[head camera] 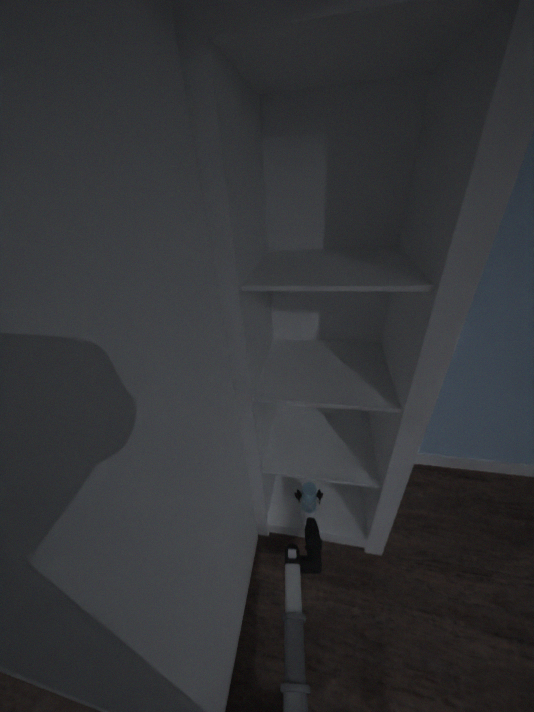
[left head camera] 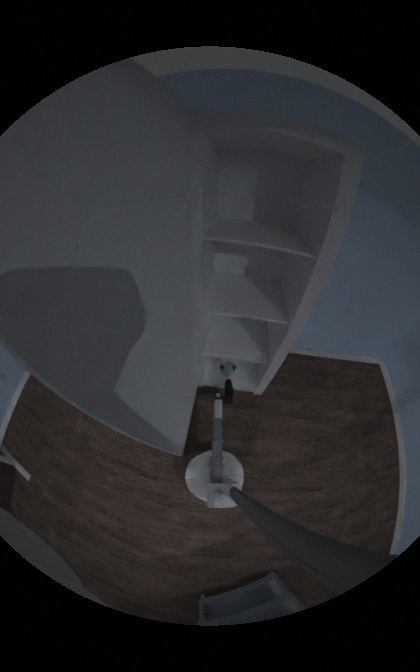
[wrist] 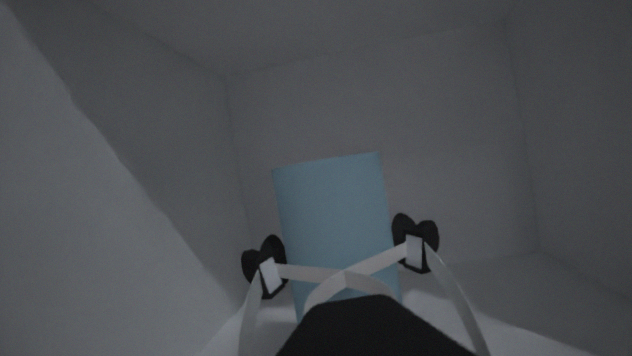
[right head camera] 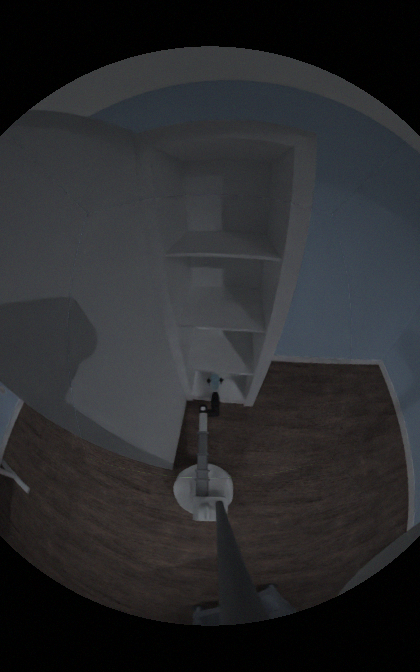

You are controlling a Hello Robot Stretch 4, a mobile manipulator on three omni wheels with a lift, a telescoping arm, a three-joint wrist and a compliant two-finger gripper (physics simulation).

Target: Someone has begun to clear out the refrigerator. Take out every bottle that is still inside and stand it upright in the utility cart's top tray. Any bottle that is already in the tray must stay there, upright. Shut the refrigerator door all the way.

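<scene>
My gripper [head camera: 308,495] [left head camera: 228,368] [right head camera: 215,381] [wrist: 338,244] is shut on a light blue bottle [head camera: 309,506] [wrist: 330,205], with one black fingertip against each side. The bottle is nearly upright in the refrigerator's lowest compartment; whether its base touches the compartment floor is hidden. The refrigerator [head camera: 462,247] [left head camera: 333,240] [right head camera: 296,225] stands open, and no bottles show on the three shelves above. Its door [head camera: 166,276] [left head camera: 165,320] [right head camera: 125,340] is swung wide at the left. Part of the grey utility cart [left head camera: 273,581] [right head camera: 274,596] shows at the bottom edge; its tray contents cannot be made out.
The open door stands close along the left of the arm [head camera: 293,592] [left head camera: 217,430] [right head camera: 202,445]. The lowest shelf [head camera: 321,460] hangs above the bottle, and side walls stand on both sides. A blue wall [head camera: 482,356] is at the right. A white leg-like piece [left head camera: 17,466] shows at far left.
</scene>
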